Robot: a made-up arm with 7 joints.
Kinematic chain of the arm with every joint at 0, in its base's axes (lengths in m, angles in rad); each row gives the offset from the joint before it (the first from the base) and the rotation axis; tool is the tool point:
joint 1: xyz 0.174 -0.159 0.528 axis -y
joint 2: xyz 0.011 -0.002 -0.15 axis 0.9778 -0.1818 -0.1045
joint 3: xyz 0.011 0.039 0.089 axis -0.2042 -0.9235 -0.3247
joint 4: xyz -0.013 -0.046 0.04 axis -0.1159 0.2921 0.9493
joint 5: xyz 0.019 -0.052 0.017 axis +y
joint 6: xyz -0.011 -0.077 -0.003 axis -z
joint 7: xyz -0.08 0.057 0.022 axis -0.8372 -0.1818 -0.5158
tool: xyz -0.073 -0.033 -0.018
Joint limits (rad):
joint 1: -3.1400..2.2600
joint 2: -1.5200..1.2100
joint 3: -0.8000..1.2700
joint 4: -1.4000..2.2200
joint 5: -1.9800..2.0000
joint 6: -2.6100..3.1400
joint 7: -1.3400..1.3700
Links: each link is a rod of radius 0.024 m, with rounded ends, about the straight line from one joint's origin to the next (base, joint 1, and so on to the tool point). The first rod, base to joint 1, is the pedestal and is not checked.
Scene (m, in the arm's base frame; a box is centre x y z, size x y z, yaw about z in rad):
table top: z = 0
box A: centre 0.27 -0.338 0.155 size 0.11 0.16 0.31 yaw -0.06
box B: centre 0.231 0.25 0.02 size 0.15 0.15 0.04 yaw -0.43
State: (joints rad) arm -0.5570 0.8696 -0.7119 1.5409 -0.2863 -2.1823 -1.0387
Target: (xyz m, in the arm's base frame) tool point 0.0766 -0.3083 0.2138
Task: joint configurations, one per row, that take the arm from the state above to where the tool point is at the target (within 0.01 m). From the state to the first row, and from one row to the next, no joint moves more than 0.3 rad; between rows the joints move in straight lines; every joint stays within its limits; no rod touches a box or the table.
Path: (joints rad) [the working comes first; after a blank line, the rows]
Joints at the target: -1.0395 1.0574 -0.3746 0.7990 -0.2374 -1.7860 -0.9933
Straight joint move there: touches box A.

1: -0.7432 0.9615 -0.7560 1.4402 -0.2035 -2.1372 -1.1015
2: -0.9293 1.0535 -0.8000 1.3396 -0.1206 -2.0921 -1.1643
3: -0.9844 1.0555 -0.5873 1.0693 -0.1790 -1.9390 -1.0788
4: -1.0395 1.0574 -0.3746 0.7990 -0.2374 -1.7860 -0.9933

